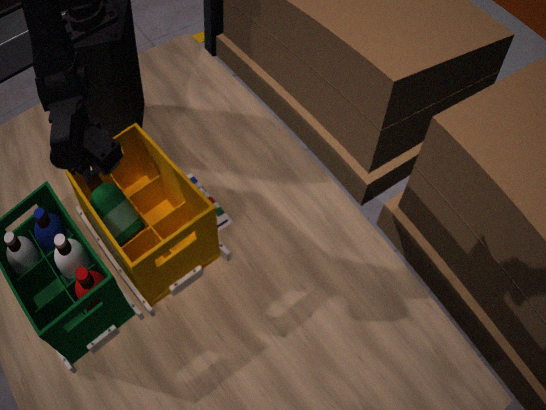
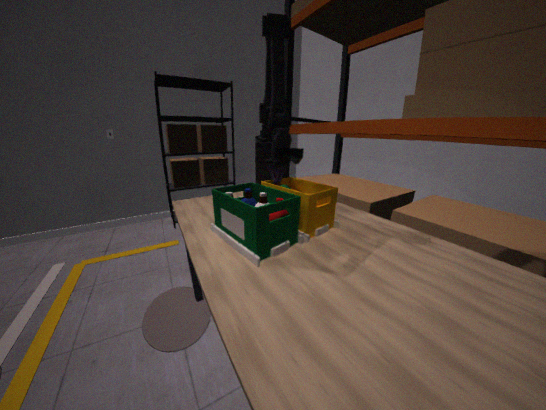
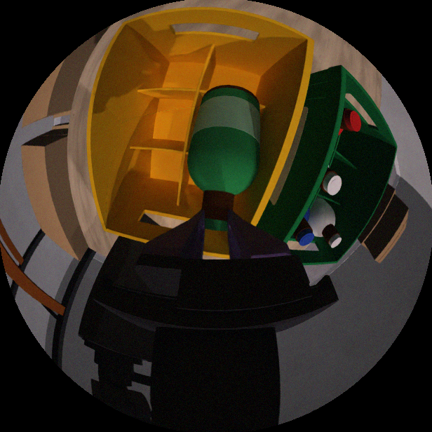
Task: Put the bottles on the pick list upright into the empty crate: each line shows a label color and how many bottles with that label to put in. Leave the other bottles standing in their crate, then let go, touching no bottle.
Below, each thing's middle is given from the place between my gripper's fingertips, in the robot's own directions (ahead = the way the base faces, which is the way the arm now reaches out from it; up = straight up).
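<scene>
Distances counted from my hand. Green bottle (image 1: pixel 108 201): 5 cm ahead of my hand, 1 cm to the left of it, 5 cm below it. Blue bottle (image 1: pixel 48 225): 14 cm to the right of my hand, 9 cm below it.
</scene>
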